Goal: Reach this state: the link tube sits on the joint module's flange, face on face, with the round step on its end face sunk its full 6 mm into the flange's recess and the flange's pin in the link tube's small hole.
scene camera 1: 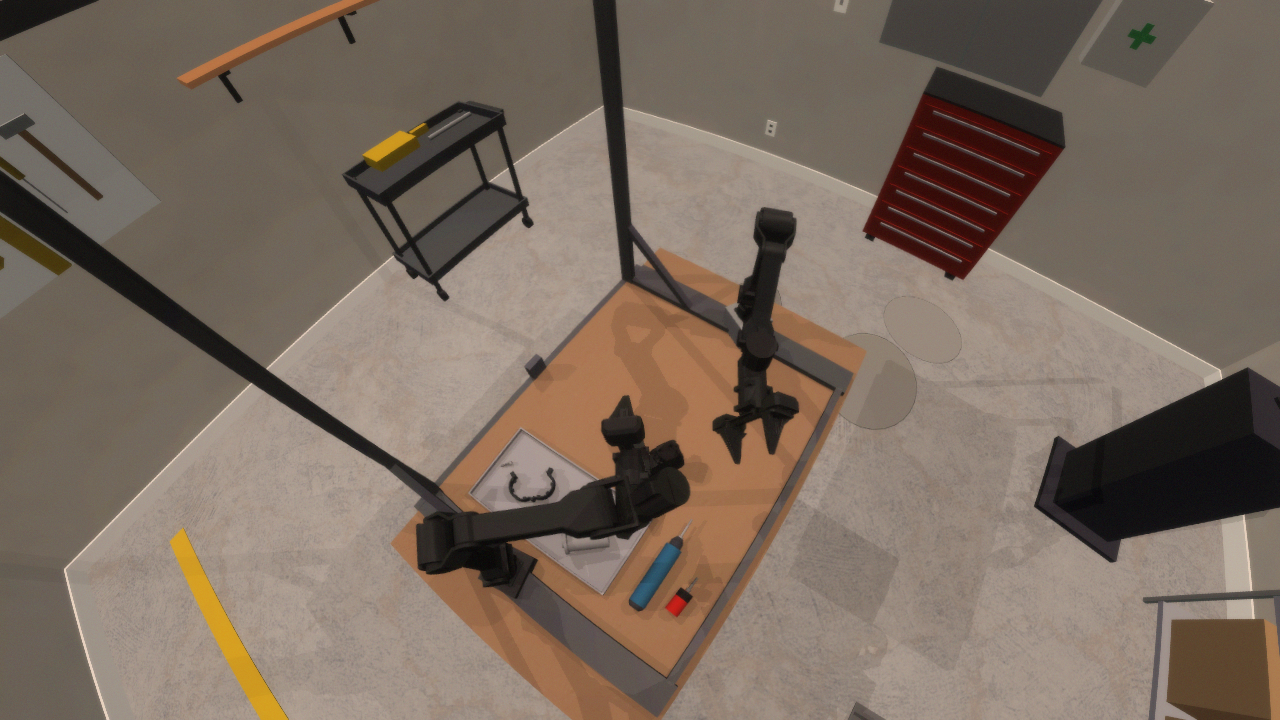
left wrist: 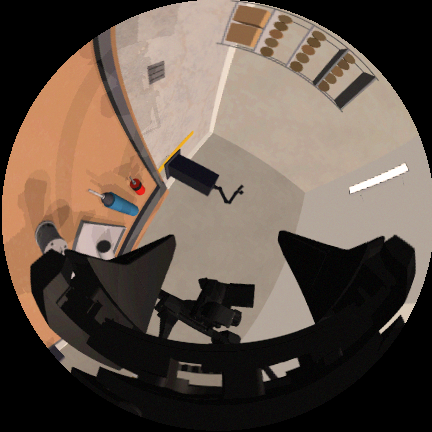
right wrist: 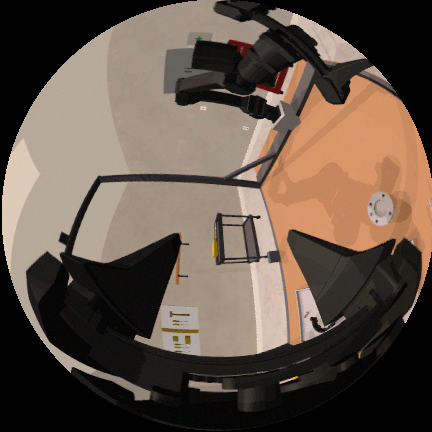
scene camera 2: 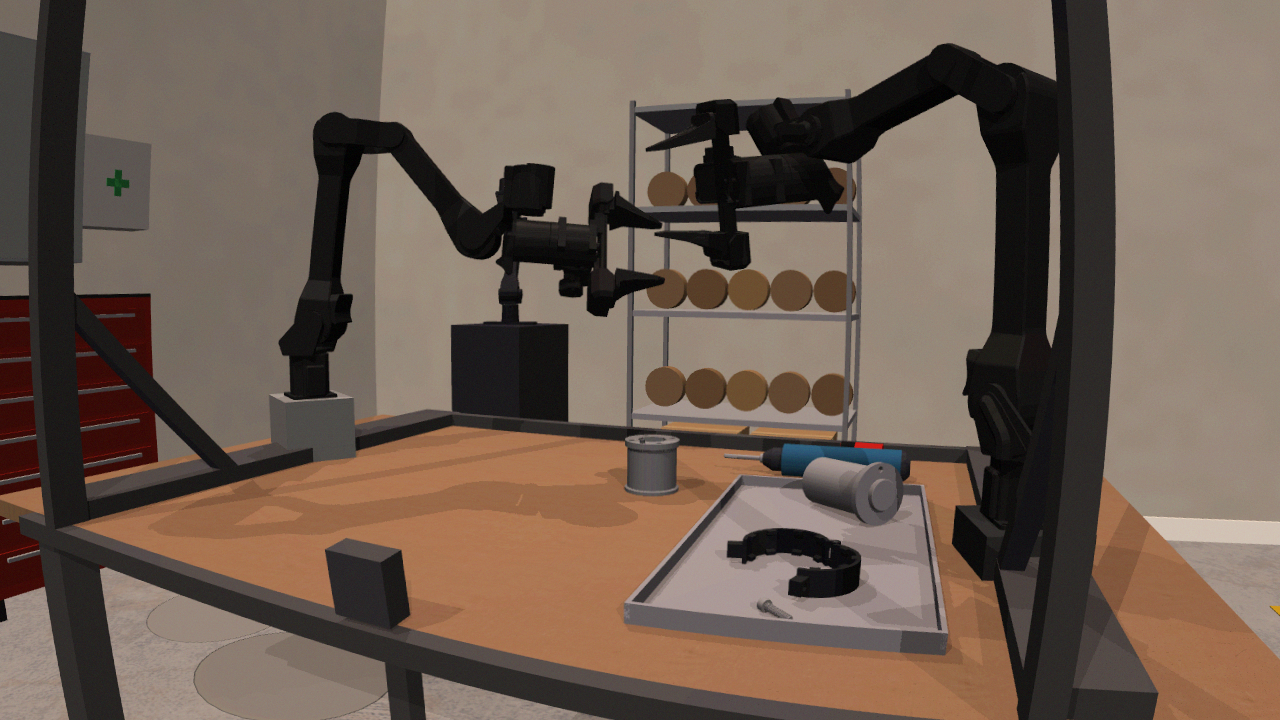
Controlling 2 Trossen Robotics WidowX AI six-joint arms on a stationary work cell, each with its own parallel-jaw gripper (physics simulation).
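Places are measured from the left arm's base along level axes (x back, y right, z up), in metres.
Pixels of known places: left gripper, between the fingertips: point(scene camera 1: 753, 459) point(left wrist: 227, 238) point(scene camera 2: 663, 252); right gripper, between the fingertips: point(scene camera 1: 631, 410) point(left wrist: 180, 361) point(right wrist: 235, 237) point(scene camera 2: 651, 192); left arm's base, origin of its link: point(scene camera 1: 749, 313) point(right wrist: 275, 113) point(scene camera 2: 310, 396); right arm's base, origin of its link: point(scene camera 1: 505, 568).
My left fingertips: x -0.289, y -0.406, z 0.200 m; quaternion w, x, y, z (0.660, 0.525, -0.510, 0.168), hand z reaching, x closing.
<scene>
For each thing: its top centre in the pictures, then the offset to it from my left fingertips.
- joint module, centre of its top: point(scene camera 2: 652, 436) point(left wrist: 56, 254) point(right wrist: 379, 207) dx -0.127, dy +0.126, dz -0.220 m
- link tube, centre of its top: point(scene camera 2: 852, 454) point(scene camera 1: 582, 536) point(left wrist: 113, 261) dx -0.356, dy +0.051, dz -0.217 m
- tray, centre of its top: point(scene camera 2: 813, 531) point(scene camera 1: 557, 505) point(right wrist: 348, 316) point(left wrist: 91, 278) dx -0.390, dy +0.156, dz -0.269 m
- black C-shaped clamp, centre of its top: point(scene camera 2: 792, 548) point(scene camera 1: 531, 481) point(right wrist: 322, 316) dx -0.427, dy +0.234, dz -0.258 m
- screw, centre of its top: point(scene camera 2: 776, 603) dx -0.477, dy +0.310, dz -0.270 m
- blue driver, centre of its top: point(scene camera 2: 817, 445) point(scene camera 1: 664, 562) point(left wrist: 121, 206) dx -0.215, dy -0.073, dz -0.243 m
- red tool, centre of its top: point(scene camera 2: 848, 441) point(scene camera 1: 684, 595) point(left wrist: 139, 186) dx -0.206, dy -0.157, dz -0.250 m
- dark block, centre of its top: point(scene camera 2: 364, 547) point(scene camera 1: 533, 361) point(right wrist: 268, 256) dx -0.314, dy +0.542, dz -0.227 m
The joint module point(scene camera 2: 651, 467) point(left wrist: 49, 236) point(right wrist: 381, 208), a short grey cylinder, stands upright on the table, its flange with a round recess and small holes facing up. The link tube point(scene camera 1: 586, 543) point(scene camera 2: 832, 483), a grey cylinder, lies on its side in the tray, apart from the module; its end face with the round step and a small hole shows in scene camera 2. My left gripper point(scene camera 1: 754, 456) point(scene camera 2: 662, 252) point(left wrist: 227, 238) is open and empty, high above the table. My right gripper point(scene camera 2: 652, 191) point(right wrist: 235, 237) is open and empty, also high up; the pin is too small to tell.
The tray point(scene camera 1: 520, 431) point(scene camera 2: 783, 634) also holds a black C-shaped clamp point(scene camera 1: 532, 497) point(scene camera 2: 841, 573) and a screw point(scene camera 2: 774, 609). A blue driver point(scene camera 1: 656, 574) point(left wrist: 120, 203) and a red tool point(scene camera 1: 678, 601) point(left wrist: 137, 186) lie beside it. A dark block point(scene camera 2: 366, 582) is at the frame edge.
</scene>
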